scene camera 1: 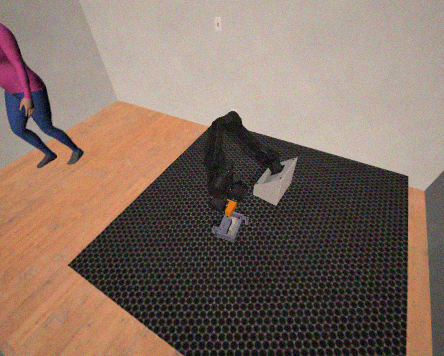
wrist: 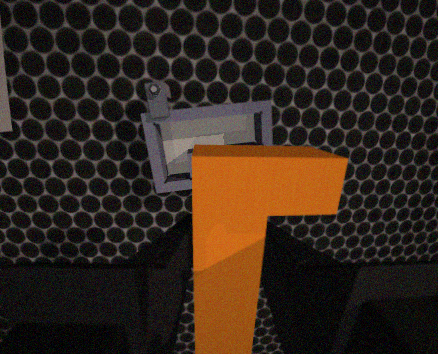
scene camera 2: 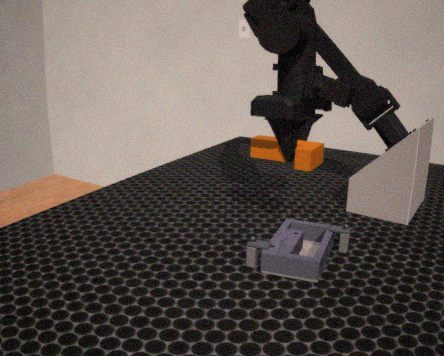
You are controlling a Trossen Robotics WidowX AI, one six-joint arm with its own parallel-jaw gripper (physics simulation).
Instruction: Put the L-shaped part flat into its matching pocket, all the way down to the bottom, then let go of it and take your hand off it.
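The orange L-shaped part is held between the fingers, above the mat. My gripper is shut on its long leg; in the wrist view the short leg points right. The purple-grey fixture with the pocket sits on the mat, with a pale floor showing inside its recess. In scene camera 2 the part is raised behind the fixture, apart from it. In the wrist view the part hides the fixture's lower right area.
A light grey wedge-shaped block stands beside the arm's base. Small grey brackets stick out from the fixture's sides. The black mat with a hole pattern lies on a wooden floor. A person stands at the left.
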